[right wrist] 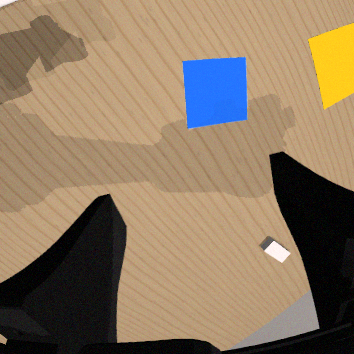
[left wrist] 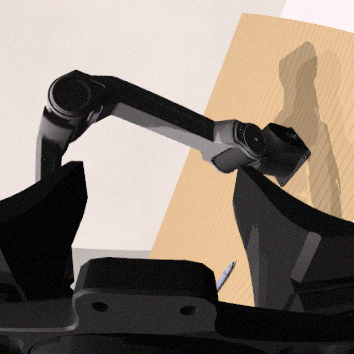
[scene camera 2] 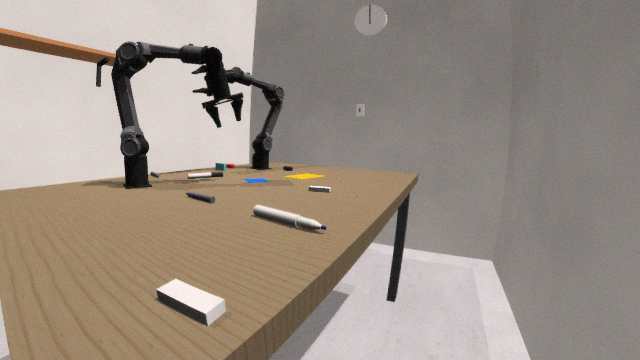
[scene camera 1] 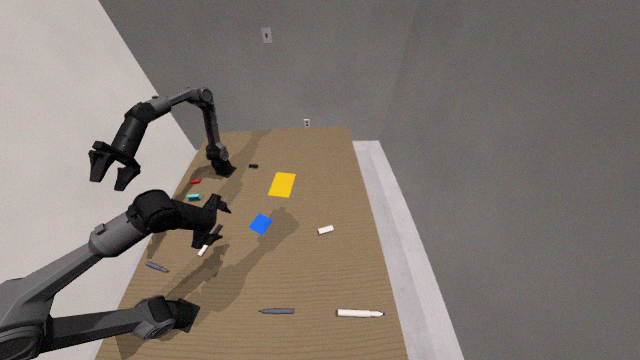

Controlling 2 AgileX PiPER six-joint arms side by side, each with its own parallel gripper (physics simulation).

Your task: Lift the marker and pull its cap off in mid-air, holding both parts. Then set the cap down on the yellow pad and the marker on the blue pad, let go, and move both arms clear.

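Observation:
A white marker (scene camera 1: 202, 250) (scene camera 2: 199, 175) lies on the table with its black cap (scene camera 1: 218, 229) (scene camera 2: 217, 174) on one end; in scene camera 1 the right gripper partly hides it. The yellow pad (scene camera 1: 282, 185) (scene camera 2: 304, 176) (right wrist: 336, 65) and the blue pad (scene camera 1: 260, 224) (scene camera 2: 256, 180) (right wrist: 216, 92) lie flat and bare. My left gripper (scene camera 1: 107, 185) (scene camera 2: 194, 81) (left wrist: 159, 181) is open and empty, high up beyond the table's edge in scene camera 1. My right gripper (scene camera 1: 225, 225) (scene camera 2: 229, 123) (right wrist: 192, 193) is open and empty, high above the table.
An uncapped white pen (scene camera 1: 359, 313) (scene camera 2: 287, 216), grey pens (scene camera 1: 276, 311) (scene camera 2: 200, 197) (scene camera 1: 157, 267), white blocks (scene camera 1: 325, 230) (scene camera 2: 320, 189) (right wrist: 276, 250) (scene camera 2: 191, 301), a teal block (scene camera 1: 194, 197) (scene camera 2: 220, 166), a red piece (scene camera 1: 195, 181) and a small black piece (scene camera 1: 253, 166) (scene camera 2: 288, 168) lie around the table.

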